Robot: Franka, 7 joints.
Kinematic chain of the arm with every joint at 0, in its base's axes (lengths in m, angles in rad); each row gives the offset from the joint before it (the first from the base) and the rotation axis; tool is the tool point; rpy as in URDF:
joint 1: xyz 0 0 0.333 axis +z
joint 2: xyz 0 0 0 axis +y
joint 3: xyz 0 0 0.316 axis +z
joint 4: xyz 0.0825 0 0 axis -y
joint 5: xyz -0.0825 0 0.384 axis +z
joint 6: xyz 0 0 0 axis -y
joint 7: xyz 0.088 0 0 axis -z
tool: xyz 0 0 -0.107 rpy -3.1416 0 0
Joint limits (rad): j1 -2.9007..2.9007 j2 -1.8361..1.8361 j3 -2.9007..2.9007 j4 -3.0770..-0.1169 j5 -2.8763..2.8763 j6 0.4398..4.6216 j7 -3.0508..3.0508
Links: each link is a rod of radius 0.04 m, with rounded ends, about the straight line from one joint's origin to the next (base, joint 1, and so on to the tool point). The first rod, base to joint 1, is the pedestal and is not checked.
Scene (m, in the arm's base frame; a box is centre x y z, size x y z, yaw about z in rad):
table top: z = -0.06
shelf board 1: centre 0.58 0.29 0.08 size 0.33 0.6 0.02 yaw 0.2
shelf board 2: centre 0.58 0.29 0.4 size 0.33 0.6 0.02 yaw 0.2
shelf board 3: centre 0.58 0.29 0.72 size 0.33 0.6 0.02 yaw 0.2
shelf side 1: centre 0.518 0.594 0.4 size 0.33 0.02 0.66 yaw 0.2
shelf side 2: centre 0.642 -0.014 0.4 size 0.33 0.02 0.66 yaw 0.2
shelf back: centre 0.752 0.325 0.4 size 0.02 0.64 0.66 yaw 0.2
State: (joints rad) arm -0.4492 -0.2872 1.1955 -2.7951 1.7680 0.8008 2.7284
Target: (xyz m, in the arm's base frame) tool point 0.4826 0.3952 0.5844
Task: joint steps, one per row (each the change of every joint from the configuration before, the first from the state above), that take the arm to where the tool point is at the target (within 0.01 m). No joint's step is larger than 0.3 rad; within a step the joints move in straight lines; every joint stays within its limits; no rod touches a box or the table.
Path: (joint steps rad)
1: 0.1251 0.0635 0.0197 0.2613 0.0613 0.1880 -0.1008
2: 0.1251 0.0635 0.0197 0.2612 0.0614 0.1879 -0.1008
3: -0.0422 0.2649 -0.1373 0.2412 0.1317 0.1183 0.1008
4: -0.0423 0.2649 -0.1372 0.2411 0.1317 0.1182 0.1008

